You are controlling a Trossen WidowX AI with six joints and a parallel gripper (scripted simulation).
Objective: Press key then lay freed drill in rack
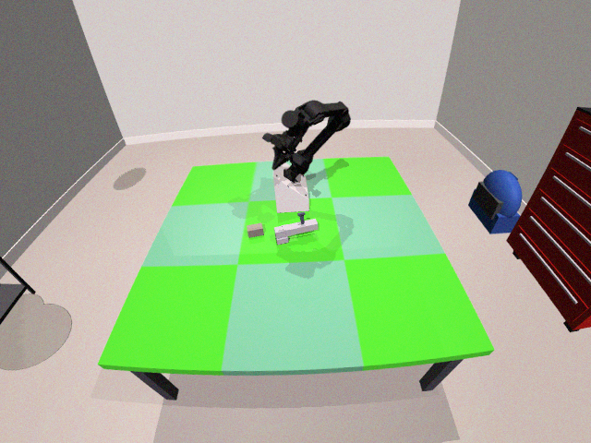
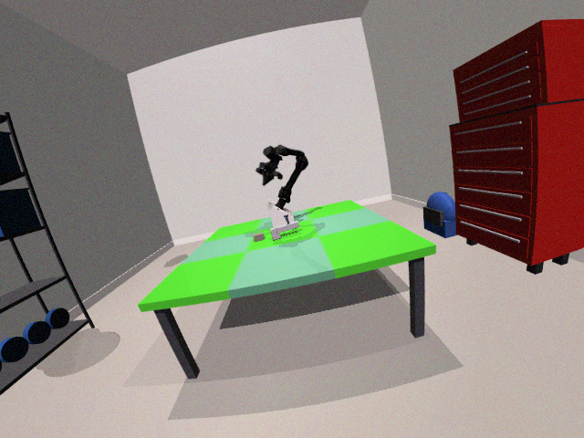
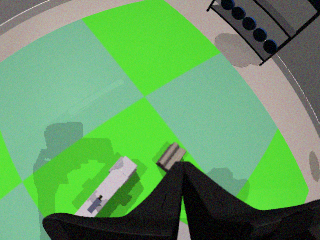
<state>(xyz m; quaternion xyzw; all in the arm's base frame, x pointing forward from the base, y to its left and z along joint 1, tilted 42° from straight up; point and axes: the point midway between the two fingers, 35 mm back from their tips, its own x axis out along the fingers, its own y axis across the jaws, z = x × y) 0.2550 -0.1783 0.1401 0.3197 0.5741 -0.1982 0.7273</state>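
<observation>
My gripper tip is 24 cm above the dark key and 10 cm to the right of it. The rest, counted from my gripper tip: grey fixture block (30 cm below, 7 cm to the left, 1 cm ahead); then rack (32 cm below, 11 cm to the right, 4 cm behind); then drill (29 cm below, 5 cm to the left, 1 cm ahead).
</observation>
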